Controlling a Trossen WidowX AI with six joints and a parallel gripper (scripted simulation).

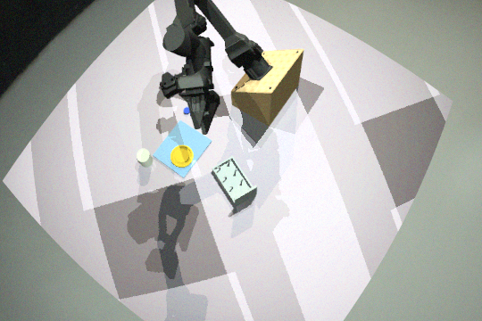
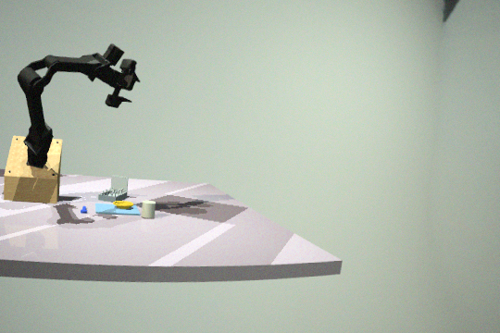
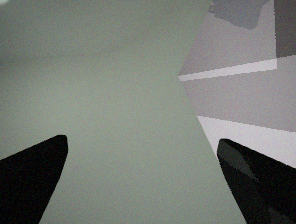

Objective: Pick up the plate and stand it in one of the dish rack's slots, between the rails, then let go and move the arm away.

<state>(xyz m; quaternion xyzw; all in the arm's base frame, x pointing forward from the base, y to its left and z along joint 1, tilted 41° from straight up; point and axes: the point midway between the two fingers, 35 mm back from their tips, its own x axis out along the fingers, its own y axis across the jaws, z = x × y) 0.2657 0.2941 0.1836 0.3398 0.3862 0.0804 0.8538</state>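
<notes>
Right now my gripper tip is 400 mm above the yellow plate and 150 mm to the left of it. Round my gripper tip: cup 400 mm below, 240 mm to the right, 90 mm ahead; then light blue mat 420 mm below, 180 mm to the right, 20 mm behind; then dish rack 400 mm below, 50 mm behind, 20 mm to the left.
</notes>
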